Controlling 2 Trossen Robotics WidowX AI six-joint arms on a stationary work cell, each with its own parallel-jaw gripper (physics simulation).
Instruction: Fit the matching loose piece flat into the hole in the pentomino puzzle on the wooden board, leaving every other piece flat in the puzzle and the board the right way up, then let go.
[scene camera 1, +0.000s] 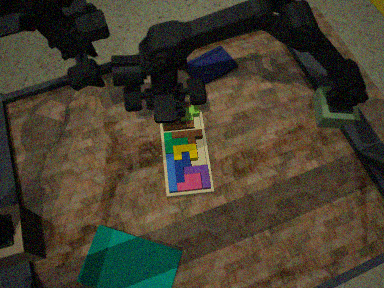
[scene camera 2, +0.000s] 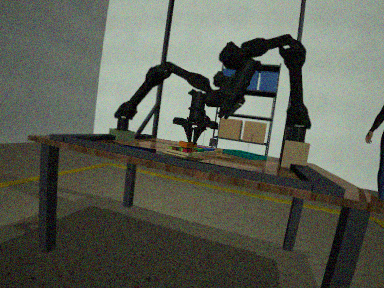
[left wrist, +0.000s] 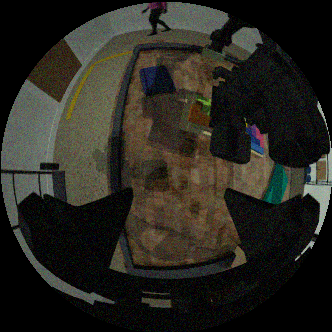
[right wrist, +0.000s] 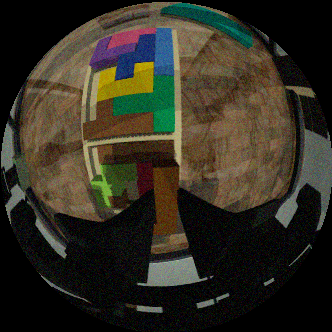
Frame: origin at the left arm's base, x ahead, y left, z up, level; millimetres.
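Seen in the pictures: left gripper, between the fingertips: (scene camera 1: 99, 70) (scene camera 2: 222, 118) (left wrist: 180, 193); right gripper, between the fingertips: (scene camera 2: 191, 144) (left wrist: 210, 121) (right wrist: 165, 192); left arm's base, origin of its link: (scene camera 2: 296, 141); right arm's base, origin of its link: (scene camera 1: 339, 102) (scene camera 2: 122, 130) (left wrist: 214, 49).
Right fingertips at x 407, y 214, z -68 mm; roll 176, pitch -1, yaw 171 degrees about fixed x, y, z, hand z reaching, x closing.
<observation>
Offsets run from my right fingertips to a thing's top centre.
The wooden puzzle board (scene camera 1: 190, 193) (right wrist: 178, 105) lies with its coloured pieces facing up, in two sections. My right gripper (right wrist: 165, 192) (scene camera 2: 191, 142) is shut on an orange piece @[10 mm up, 12 mm ahead, 9 mm left] (right wrist: 166, 200) (scene camera 2: 187, 144) (left wrist: 199, 117), over the long-side edge of the smaller section. The orange piece shows above its neighbours in scene camera 2; whether it touches the board is unclear. Nearby are a dark red piece @[22 mm down, 15 mm ahead, 14 mm right] (right wrist: 145, 176), a lime piece @[22 mm down, 60 mm ahead, 3 mm right] (right wrist: 104, 192) and a brown piece @[22 mm down, 4 mm ahead, 32 mm right] (right wrist: 142, 150). Bare floor shows beside the yellow piece @[22 mm down, 18 mm ahead, 113 mm right] (right wrist: 125, 86) (scene camera 1: 185, 151). My left gripper (left wrist: 180, 193) is open and empty, above the table.
A blue book @[36 mm down, 171 mm ahead, 136 mm left] (scene camera 1: 215, 65) (left wrist: 157, 80) lies behind the board in scene camera 1. A teal flat object @[29 mm down, 176 mm back, 336 mm right] (scene camera 1: 132, 257) (left wrist: 276, 185) (scene camera 2: 245, 154) lies near the front left there. A green block @[3 mm up, 448 mm ahead, 104 mm right] (scene camera 1: 325, 112) (scene camera 2: 121, 134) sits at the right arm's base. Dark rails edge the table.
</observation>
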